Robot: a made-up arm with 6 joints.
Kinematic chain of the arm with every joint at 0, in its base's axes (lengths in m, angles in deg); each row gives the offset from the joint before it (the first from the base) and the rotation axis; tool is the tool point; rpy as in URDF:
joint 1: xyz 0 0 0.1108 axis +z
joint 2: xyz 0 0 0 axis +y
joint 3: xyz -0.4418 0 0.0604 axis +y
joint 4: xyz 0.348 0 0.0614 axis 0.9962 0 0.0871
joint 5: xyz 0 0 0 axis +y
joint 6: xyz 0.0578 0 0.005 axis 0.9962 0 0.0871
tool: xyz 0 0 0 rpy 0 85 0
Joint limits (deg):
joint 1: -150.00..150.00
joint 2: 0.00..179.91
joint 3: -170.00..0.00
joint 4: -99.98..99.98
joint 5: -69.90..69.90
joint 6: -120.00..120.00
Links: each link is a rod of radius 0.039 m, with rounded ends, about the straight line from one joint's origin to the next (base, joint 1, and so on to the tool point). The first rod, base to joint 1, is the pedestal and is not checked.
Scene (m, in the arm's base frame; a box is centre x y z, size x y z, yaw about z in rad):
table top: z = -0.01
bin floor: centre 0.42 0.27 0 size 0.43 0.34 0.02 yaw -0.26
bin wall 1: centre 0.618 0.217 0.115 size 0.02 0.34 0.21 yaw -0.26
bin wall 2: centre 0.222 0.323 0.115 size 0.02 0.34 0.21 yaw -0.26
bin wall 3: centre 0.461 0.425 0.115 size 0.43 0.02 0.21 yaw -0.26
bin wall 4: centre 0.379 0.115 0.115 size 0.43 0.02 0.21 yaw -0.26
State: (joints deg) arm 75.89 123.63 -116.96 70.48 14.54 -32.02
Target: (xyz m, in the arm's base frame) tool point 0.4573 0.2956 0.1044
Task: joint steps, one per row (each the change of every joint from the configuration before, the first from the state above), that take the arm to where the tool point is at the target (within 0.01 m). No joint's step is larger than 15 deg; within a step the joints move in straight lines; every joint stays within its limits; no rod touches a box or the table.
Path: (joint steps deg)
1: -11.10 -4.59 11.40 -0.51 -0.09 0.00
2: -11.10 -4.59 11.41 -0.51 -0.10 0.00
3: -11.10 -4.59 11.40 -0.50 -0.09 0.00
4: -11.11 -4.59 11.40 -0.51 -0.10 0.00
5: 0.00 10.05 4.37 -0.13 0.02 0.00
6: 0.00 10.05 4.37 -0.13 0.01 0.00

